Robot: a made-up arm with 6 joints. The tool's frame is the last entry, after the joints. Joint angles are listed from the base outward.
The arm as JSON. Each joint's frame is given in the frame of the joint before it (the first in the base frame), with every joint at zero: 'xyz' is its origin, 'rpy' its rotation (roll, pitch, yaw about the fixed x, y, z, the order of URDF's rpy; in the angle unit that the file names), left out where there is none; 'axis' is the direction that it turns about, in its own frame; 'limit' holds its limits. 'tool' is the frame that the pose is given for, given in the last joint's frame.
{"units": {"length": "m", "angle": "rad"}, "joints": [
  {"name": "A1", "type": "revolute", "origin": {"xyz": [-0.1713, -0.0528, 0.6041], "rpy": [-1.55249, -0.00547, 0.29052]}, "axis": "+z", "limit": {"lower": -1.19, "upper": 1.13}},
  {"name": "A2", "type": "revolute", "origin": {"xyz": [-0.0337, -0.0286, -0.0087], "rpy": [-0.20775, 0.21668, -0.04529]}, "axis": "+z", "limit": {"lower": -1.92, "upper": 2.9}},
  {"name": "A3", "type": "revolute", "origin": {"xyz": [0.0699, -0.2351, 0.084], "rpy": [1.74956, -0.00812, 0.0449]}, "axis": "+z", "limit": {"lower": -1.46, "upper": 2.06}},
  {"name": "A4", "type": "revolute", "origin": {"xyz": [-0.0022, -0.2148, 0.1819], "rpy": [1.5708, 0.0, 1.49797]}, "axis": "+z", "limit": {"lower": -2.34, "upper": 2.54}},
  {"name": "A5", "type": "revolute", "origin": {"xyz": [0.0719, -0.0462, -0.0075], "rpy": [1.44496, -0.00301, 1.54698]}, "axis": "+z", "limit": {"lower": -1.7, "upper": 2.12}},
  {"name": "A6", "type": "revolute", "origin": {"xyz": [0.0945, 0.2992, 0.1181], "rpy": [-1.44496, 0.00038, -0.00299]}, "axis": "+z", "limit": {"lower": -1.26, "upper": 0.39}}
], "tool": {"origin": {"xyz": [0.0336, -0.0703, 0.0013], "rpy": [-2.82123, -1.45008, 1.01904]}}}
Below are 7 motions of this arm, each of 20 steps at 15 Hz.
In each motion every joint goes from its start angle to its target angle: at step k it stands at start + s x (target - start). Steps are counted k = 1, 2, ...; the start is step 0. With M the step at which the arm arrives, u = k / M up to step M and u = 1 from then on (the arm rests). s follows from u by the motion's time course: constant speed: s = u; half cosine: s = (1 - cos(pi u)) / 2; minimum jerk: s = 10 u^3 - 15 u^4 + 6 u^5.
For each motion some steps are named. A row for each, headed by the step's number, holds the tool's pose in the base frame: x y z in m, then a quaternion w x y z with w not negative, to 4 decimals.
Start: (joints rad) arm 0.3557 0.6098 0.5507 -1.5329 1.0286 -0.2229
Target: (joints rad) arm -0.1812 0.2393 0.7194 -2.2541 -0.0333 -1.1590
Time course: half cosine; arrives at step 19
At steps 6, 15, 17, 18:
6: 0.3341 -0.1908 0.4353 0.8663 -0.3939 0.3066 0.0190
15: 0.3558 -0.0387 0.7827 0.5676 -0.7473 -0.2271 0.2604
17: 0.3360 -0.0284 0.8188 0.4947 -0.7821 -0.2789 0.2564
18: 0.3304 -0.0261 0.8277 0.4749 -0.7904 -0.2914 0.2545

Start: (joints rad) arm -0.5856 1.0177 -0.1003 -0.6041 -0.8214 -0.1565
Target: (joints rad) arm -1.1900 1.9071 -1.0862 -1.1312 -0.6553 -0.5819
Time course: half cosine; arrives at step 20
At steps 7, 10, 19, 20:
7: 0.2280 0.0171 0.8337 0.9863 0.1526 -0.0473 0.0418
10: 0.2190 -0.0402 0.7429 0.9980 0.0277 0.0487 -0.0301
19: 0.1158 -0.1534 0.6100 0.9167 -0.2336 0.3011 -0.1198
20: 0.1141 -0.1546 0.6091 0.9148 -0.2366 0.3044 -0.1203

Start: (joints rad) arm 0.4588 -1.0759 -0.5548 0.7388 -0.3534 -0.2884
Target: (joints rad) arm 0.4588 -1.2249 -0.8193 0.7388 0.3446 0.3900
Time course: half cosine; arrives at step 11
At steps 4, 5, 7, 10, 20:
4: -0.3643 -0.2060 1.2987 0.3980 0.8055 -0.4217 0.1220
5: -0.3585 -0.2130 1.2852 0.3577 0.8416 -0.3838 0.1279
7: -0.3445 -0.2248 1.2535 0.2655 0.9053 -0.3035 0.1331
10: -0.3286 -0.2315 1.2178 0.1648 0.9522 -0.2224 0.1292
20: -0.3274 -0.2318 1.2149 0.1570 0.9550 -0.2163 0.1286

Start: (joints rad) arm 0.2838 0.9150 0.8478 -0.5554 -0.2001 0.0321
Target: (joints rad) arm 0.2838 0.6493 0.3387 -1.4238 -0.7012 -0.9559
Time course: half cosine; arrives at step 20
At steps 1, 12, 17, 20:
1: 0.2731 0.2630 0.5288 0.7115 0.5079 0.4779 0.0865
12: 0.1665 0.1744 0.5264 0.8689 -0.0001 0.2191 0.4439
17: 0.1317 0.1091 0.5256 0.7930 -0.2402 0.0977 0.5512
20: 0.1259 0.0958 0.5269 0.7698 -0.2818 0.0762 0.5676

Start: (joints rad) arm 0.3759 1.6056 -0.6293 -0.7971 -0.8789 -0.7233
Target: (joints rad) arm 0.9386 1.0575 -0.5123 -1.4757 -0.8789 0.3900
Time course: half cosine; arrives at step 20
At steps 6, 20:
6: 0.0332 -0.0537 0.2686 0.7295 -0.1951 0.6507 0.0793
20: -0.0702 0.0000 0.3721 0.6172 0.0055 0.7848 -0.0553

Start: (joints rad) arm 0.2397 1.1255 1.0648 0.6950 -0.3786 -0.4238
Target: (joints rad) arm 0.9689 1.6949 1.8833 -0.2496 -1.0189 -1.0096
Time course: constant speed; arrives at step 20
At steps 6, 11, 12, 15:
6: 0.4440 0.1593 0.2855 0.5145 0.6977 0.4648 -0.1799
11: 0.3399 0.1403 0.1913 0.5408 0.6945 0.4512 -0.1471
12: 0.3178 0.1325 0.1773 0.5468 0.6954 0.4435 -0.1439
15: 0.2496 0.1016 0.1445 0.5689 0.6975 0.4116 -0.1429

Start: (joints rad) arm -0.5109 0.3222 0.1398 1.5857 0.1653 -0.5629
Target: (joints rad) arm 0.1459 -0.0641 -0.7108 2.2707 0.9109 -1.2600
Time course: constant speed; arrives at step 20
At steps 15, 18, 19, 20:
15: 0.0335 -0.2045 1.3205 0.3815 0.9132 -0.0467 0.1357
18: 0.0094 -0.1925 1.3425 0.4077 0.8940 -0.0868 0.1643
19: 0.0005 -0.1871 1.3504 0.4178 0.8858 -0.1015 0.1745
20: -0.0089 -0.1809 1.3586 0.4286 0.8766 -0.1168 0.1850

